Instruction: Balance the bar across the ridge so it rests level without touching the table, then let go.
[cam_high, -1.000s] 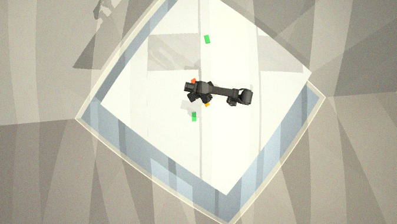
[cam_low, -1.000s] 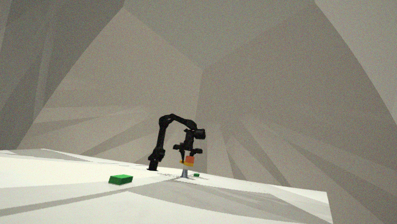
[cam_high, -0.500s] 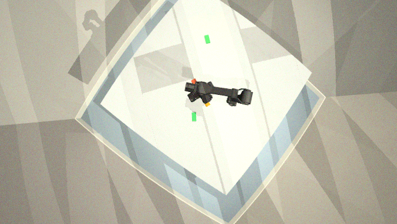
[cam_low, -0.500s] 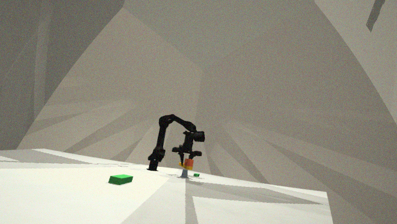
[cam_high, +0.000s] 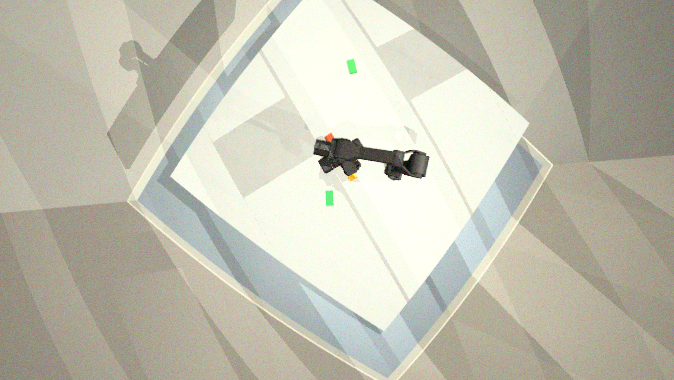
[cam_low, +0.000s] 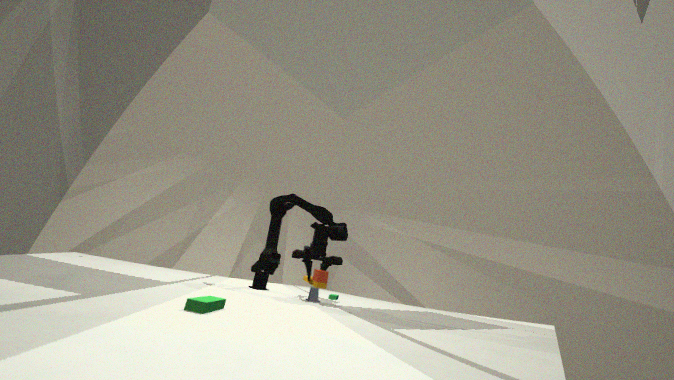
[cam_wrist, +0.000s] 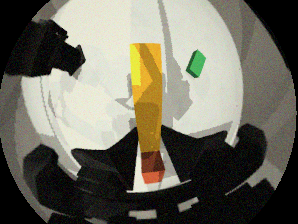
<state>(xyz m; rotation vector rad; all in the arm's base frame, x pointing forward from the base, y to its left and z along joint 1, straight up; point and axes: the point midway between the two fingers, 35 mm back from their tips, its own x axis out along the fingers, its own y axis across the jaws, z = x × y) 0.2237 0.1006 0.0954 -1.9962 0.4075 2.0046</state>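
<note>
Now: gripper tip 30 mm short of the ridge, 10 mm to the left of it and 20 mm above it.
</note>
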